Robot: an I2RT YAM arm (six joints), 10 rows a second.
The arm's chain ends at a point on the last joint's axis. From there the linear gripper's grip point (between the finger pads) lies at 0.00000 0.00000 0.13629 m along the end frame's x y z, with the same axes.
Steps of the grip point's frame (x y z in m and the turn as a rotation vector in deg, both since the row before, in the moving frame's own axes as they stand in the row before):
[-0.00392 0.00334 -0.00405 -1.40 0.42 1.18]
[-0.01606 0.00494 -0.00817 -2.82 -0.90 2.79]
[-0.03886 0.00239 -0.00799 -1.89 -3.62 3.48]
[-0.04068 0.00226 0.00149 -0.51 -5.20 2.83]
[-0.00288 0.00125 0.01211 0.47 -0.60 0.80]
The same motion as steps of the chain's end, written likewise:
[-0.00488 0.00000 -0.00401 -1.40 0.42 1.18]
[-0.01376 -0.00171 -0.00799 -2.82 -0.90 2.79]
[-0.03013 -0.00184 -0.00764 -1.89 -3.62 3.48]
[-0.02830 0.00135 0.00206 -0.51 -5.20 2.83]
[-0.00146 0.00238 0.01212 0.47 -0.60 0.80]

